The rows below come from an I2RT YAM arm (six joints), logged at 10 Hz.
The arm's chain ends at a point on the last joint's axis. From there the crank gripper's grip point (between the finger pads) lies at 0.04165 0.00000 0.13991 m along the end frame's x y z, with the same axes.
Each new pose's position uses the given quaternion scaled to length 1; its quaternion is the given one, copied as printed.
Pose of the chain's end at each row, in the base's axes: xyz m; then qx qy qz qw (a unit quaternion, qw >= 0):
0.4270 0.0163 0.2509 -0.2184 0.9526 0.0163 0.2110
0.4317 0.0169 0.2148 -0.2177 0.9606 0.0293 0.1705
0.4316 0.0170 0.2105 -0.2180 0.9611 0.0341 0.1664
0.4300 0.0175 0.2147 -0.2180 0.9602 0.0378 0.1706
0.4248 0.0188 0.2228 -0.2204 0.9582 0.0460 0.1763
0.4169 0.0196 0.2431 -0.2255 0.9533 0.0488 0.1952
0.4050 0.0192 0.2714 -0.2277 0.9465 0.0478 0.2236
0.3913 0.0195 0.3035 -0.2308 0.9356 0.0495 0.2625
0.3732 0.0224 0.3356 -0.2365 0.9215 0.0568 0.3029
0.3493 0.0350 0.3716 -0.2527 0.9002 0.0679 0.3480
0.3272 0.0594 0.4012 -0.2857 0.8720 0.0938 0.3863
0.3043 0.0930 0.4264 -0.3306 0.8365 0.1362 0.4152
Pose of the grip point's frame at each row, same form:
0.4483 0.0165 0.1065 -0.2184 0.9526 0.0163 0.2110
0.4405 0.0182 0.0691 -0.2177 0.9606 0.0293 0.1705
0.4389 0.0193 0.0647 -0.2180 0.9611 0.0341 0.1664
0.4383 0.0212 0.0690 -0.2180 0.9602 0.0378 0.1706
0.4342 0.0251 0.0773 -0.2204 0.9582 0.0460 0.1763
0.4316 0.0278 0.0981 -0.2255 0.9533 0.0488 0.1952
0.4280 0.0290 0.1276 -0.2277 0.9465 0.0478 0.2236
0.4254 0.0325 0.1621 -0.2308 0.9356 0.0495 0.2625
0.4182 0.0404 0.1979 -0.2365 0.9215 0.0568 0.3029
0.4059 0.0597 0.2393 -0.2527 0.9002 0.0679 0.3480
0.3915 0.0954 0.2752 -0.2857 0.8720 0.0938 0.3863
0.3707 0.1450 0.3072 -0.3306 0.8365 0.1362 0.4152

